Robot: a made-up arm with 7 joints.
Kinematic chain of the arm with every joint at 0, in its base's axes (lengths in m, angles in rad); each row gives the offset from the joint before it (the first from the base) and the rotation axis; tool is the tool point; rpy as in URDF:
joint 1: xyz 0 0 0 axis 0.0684 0.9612 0.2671
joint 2: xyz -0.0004 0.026 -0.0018 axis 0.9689 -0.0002 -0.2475
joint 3: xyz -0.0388 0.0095 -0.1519 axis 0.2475 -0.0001 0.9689
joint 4: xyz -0.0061 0 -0.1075 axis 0.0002 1 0
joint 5: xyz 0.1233 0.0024 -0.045 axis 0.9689 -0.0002 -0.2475
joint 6: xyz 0.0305 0 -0.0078 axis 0.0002 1 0
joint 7: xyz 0.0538 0 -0.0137 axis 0.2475 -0.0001 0.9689
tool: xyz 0 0 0 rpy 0 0.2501 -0.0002
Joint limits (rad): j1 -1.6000..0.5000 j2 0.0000..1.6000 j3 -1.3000..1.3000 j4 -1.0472..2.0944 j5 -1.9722..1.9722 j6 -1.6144..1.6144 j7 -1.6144..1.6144
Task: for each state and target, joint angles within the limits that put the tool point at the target. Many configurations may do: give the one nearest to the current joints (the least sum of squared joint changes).
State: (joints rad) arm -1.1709 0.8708 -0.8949 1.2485 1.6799 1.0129 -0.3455
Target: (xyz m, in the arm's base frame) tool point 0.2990 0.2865 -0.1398
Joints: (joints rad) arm -0.8180 1.0613 -0.9377 0.8853 1.8173 1.4373 -0.3455
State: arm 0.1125 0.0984 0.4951 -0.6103 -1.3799 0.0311 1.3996
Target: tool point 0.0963 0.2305 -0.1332
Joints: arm 0.1267 0.3535 0.7698 -0.5972 -1.3806 -0.0391 1.3996
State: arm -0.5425 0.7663 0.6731 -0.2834 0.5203 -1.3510 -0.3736
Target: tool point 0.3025 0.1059 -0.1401
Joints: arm -0.6707 0.3244 0.3372 0.1721 0.6692 -1.2236 -0.3736
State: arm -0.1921 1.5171 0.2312 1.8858 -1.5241 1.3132 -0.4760
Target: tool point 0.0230 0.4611 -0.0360
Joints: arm -0.1828 1.6000 0.2388 1.6843 -1.6073 1.3400 -0.4760
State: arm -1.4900 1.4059 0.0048 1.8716 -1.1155 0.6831 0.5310
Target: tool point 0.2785 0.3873 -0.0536
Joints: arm -1.4841 1.2251 0.0278 1.8681 -1.1206 0.6854 0.5310
